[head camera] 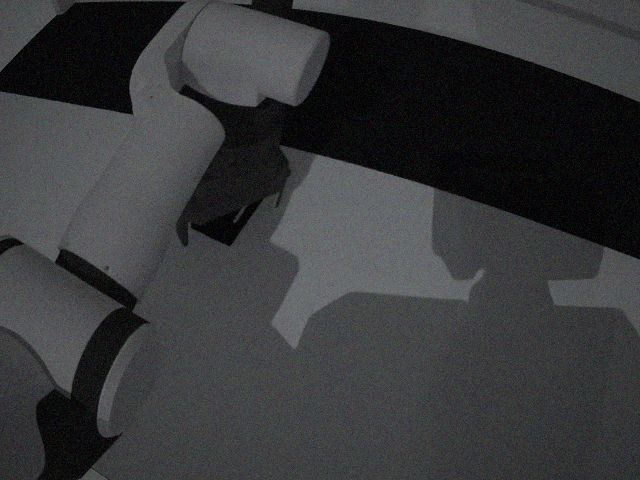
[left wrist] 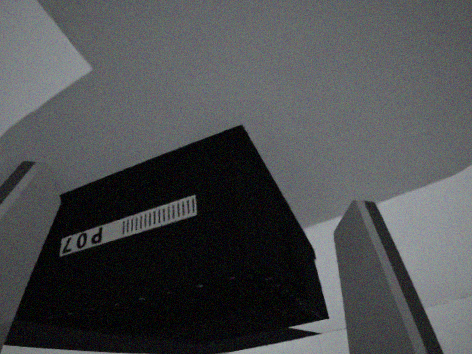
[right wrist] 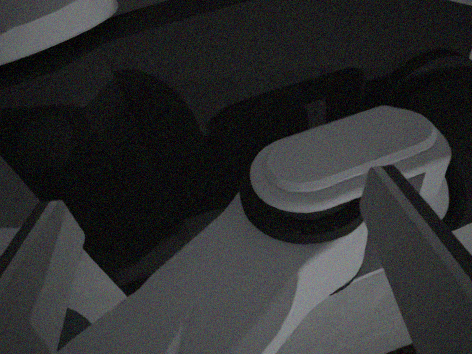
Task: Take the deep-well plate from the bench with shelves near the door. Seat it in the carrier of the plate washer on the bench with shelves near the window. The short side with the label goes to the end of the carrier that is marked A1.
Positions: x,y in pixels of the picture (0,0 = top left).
My left gripper shows in the head camera view and in the left wrist view; in the right wrist view it is out of frame. My right gripper shows in the right wrist view (pixel 218 203); in the head camera view it is out of frame, in the left wrist view it is out of frame. The same spot on my left gripper: (left wrist: pixel 380 301) is (head camera: pixel 190 231).
